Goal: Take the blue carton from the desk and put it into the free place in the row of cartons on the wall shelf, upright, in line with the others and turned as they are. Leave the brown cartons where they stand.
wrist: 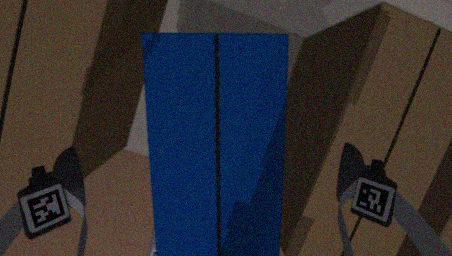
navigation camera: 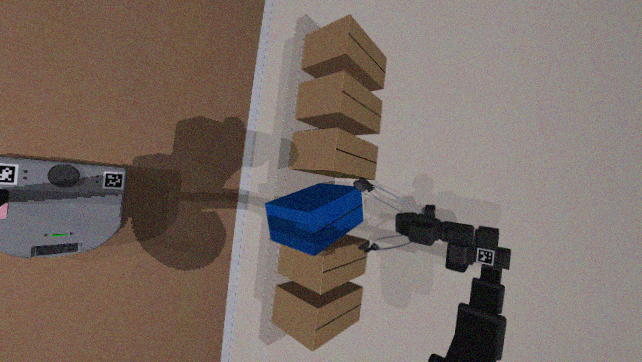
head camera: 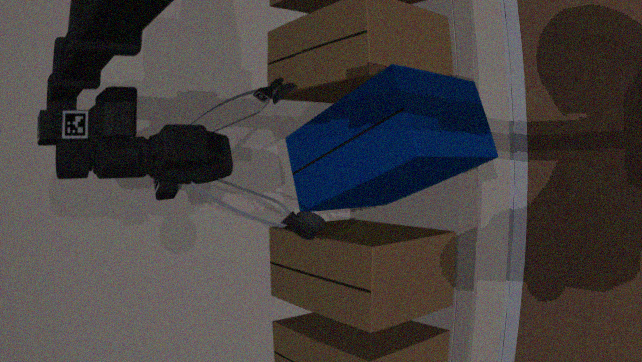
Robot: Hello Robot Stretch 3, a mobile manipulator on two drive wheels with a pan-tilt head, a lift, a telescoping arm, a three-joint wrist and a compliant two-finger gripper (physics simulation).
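Frame: origin at the robot's base, x ahead, y left, z up, level; millimetres.
Where they show: gripper, fingertip midpoint: (navigation camera: 356, 215) (head camera: 307, 154); robot's base at its link origin: (navigation camera: 64, 174).
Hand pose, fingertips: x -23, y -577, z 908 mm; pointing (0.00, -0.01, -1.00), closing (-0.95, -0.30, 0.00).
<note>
Things, the pixels of their top centre, and the offset from my fingertips.
- blue carton at its top centre: (head camera: 341, 145) (navigation camera: 340, 217) 12 mm back, 23 mm left, 39 mm down
- brown carton at its top centre: (head camera: 310, 49) (navigation camera: 347, 263) 160 mm back, 40 mm right, 39 mm down
The blue carton (head camera: 380, 140) (navigation camera: 310, 215) (wrist: 215, 140) is upright in the row on the wall shelf (navigation camera: 305, 27), between brown cartons. It is turned at an angle to them, and its front end juts out beyond theirs. In the navigation camera view it partly covers the brown carton (navigation camera: 345, 265) below it in the picture. My gripper (head camera: 289, 158) (navigation camera: 366, 216) (wrist: 213, 166) is open and empty, near the level of the blue carton's top, one finger on each side. In the wrist view a gap shows between each fingertip and the carton. The shelf under the blue carton is hidden.
Brown cartons stand close on both sides, one (head camera: 315, 50) (wrist: 55, 75) and another (head camera: 410, 275) (navigation camera: 315, 150) (wrist: 410, 100), with the fingertips near them. The wall (head camera: 100, 300) (navigation camera: 550, 100) lies behind. My arm (head camera: 100, 25) (navigation camera: 480, 330) and base (navigation camera: 95, 215) also show.
</note>
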